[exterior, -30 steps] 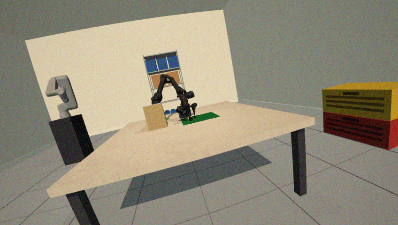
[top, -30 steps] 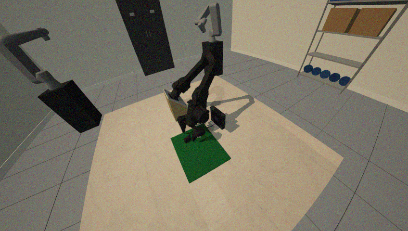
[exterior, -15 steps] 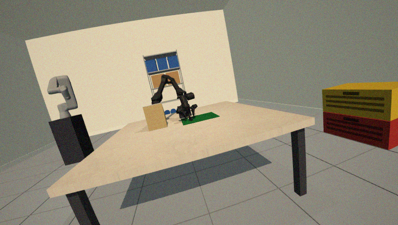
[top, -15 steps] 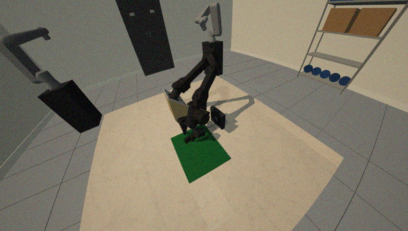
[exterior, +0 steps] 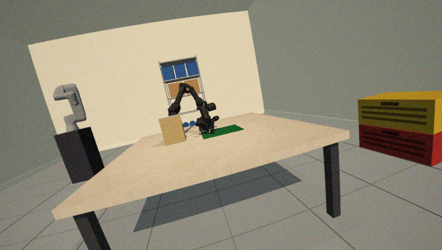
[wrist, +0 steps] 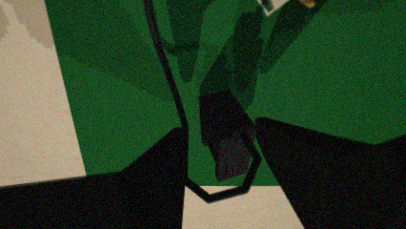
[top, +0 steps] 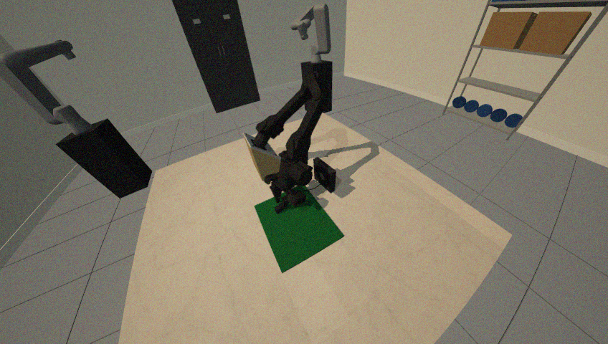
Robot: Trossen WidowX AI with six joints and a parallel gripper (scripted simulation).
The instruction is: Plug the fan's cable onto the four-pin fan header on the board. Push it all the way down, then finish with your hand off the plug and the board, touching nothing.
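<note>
Right now my gripper tip is 70 mm to the right of the four-pin header and 20 mm above it. The rest, counted from my gripper tip: black fan 20 mm behind, 220 mm to the left, 30 mm above; then green board 80 mm ahead, 20 mm to the left, 40 mm below; then black plug 10 mm ahead, 10 mm to the right.
</note>
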